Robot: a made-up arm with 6 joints.
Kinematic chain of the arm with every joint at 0, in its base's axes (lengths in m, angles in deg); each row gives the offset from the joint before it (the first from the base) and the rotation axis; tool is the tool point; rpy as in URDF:
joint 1: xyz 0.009 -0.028 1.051 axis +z
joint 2: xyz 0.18 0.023 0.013 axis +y
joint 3: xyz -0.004 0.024 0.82 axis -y
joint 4: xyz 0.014 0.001 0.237 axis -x
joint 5: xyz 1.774 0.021 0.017 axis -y
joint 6: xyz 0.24 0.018 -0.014 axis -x
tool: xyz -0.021 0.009 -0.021 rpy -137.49 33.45 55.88
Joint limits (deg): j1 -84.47..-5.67 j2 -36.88..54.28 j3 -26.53..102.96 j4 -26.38..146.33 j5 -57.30..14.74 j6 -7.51..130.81
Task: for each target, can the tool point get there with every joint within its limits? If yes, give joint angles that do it. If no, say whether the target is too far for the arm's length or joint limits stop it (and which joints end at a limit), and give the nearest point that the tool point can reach.
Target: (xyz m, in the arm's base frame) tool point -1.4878 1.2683 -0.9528
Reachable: no: joint limits stop it (at a limit: joint 1, joint 2, joint 3, joint 5) | nearest point 0.0889 -1.2327 -0.2975 | short by 3.028 m
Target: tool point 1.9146 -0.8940 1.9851
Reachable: yes | joints -26.69 -4.76 -6.18 -11.89 -24.54 107.16
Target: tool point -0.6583 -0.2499 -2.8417
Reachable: no: too far | nearest point 0.1326 -1.3092 -0.3804 | short by 2.794 m
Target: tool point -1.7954 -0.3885 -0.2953
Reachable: no: joint limits stop it (at a limit: joint 1, joint 2, joint 3, joint 5) | nearest point 0.0177 -1.3092 -0.2852 | short by 2.034 m
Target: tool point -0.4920 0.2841 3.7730
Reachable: yes | joints -25.30 -17.45 82.81 -1.70 -18.09 90.71
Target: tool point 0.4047 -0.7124 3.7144
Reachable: yes | joints -65.44 -7.48 57.55 1.28 -26.20 46.68
